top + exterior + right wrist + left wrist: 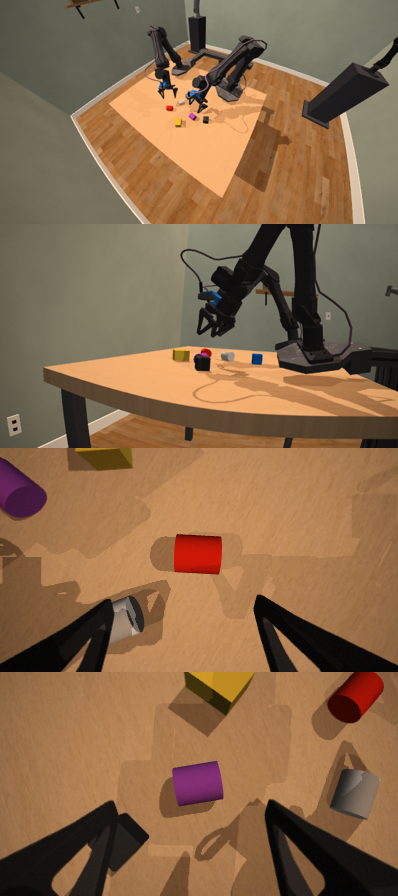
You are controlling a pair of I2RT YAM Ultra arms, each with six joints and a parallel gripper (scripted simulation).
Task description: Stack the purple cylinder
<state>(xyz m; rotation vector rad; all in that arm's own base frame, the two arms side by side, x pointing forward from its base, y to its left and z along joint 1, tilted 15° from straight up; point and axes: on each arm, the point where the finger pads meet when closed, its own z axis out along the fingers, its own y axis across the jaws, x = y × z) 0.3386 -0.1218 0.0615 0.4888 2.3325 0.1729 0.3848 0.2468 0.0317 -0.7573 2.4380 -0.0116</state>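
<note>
Right now the purple cylinder is 9 cm below my left hand, 2 cm ahead of it and 1 cm to the right of it. The rest, counted from my left hand: black cube (9 cm to the left, 9 cm below, 2 cm behind); white cylinder (17 cm to the right, 9 cm below, 4 cm behind); yellow block (12 cm ahead, 9 cm below, 6 cm to the right).
</note>
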